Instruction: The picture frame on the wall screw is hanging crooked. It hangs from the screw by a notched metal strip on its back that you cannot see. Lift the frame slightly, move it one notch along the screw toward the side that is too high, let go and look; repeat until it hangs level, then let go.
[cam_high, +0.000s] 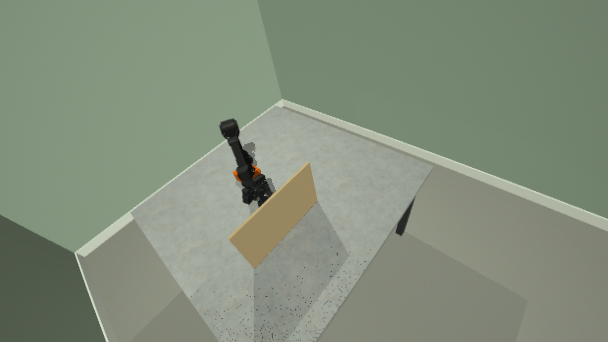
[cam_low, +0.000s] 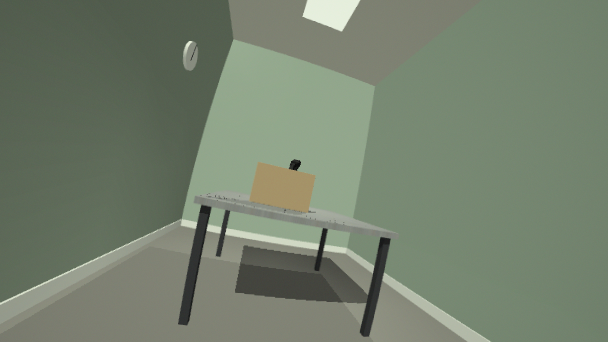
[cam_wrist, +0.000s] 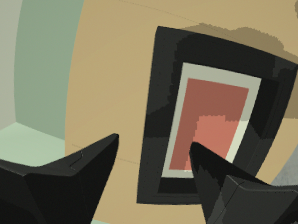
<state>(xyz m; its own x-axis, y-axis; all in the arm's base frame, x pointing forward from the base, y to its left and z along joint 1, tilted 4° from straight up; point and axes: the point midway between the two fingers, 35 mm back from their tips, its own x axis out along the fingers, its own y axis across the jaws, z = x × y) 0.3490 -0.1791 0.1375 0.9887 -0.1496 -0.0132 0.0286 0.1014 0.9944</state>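
Right now my gripper tip is 5 cm above the picture frame, 3 cm short of it and 1 cm to the left of it. Also, from my gripper tip: tan wall board: 6 cm below, 4 cm ahead, 3 cm to the right.
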